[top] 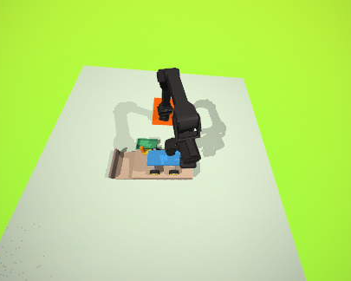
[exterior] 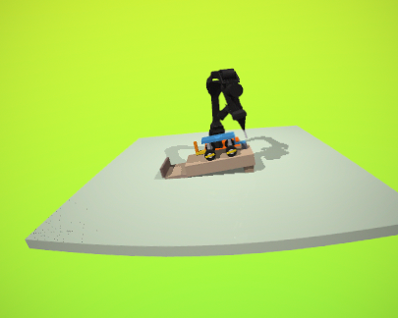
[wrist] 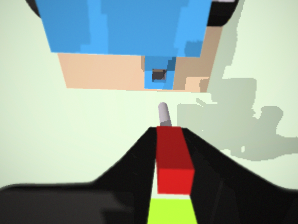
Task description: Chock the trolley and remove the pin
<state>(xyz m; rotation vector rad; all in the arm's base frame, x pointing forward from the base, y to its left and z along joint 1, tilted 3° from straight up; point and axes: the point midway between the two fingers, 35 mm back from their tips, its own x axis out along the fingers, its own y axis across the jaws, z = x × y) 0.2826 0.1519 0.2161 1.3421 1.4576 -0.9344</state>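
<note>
My gripper tip is now 23 cm to the left of the green tray, 18 cm above it and 7 cm past it. The rest, counted from my gripper tip: yellow chock 21 cm to the right, 9 cm below, 1 cm behind; then blue trolley 11 cm to the right, 6 cm below, 4 cm ahead; then red-headed stop pin right at my gripper tip.
</note>
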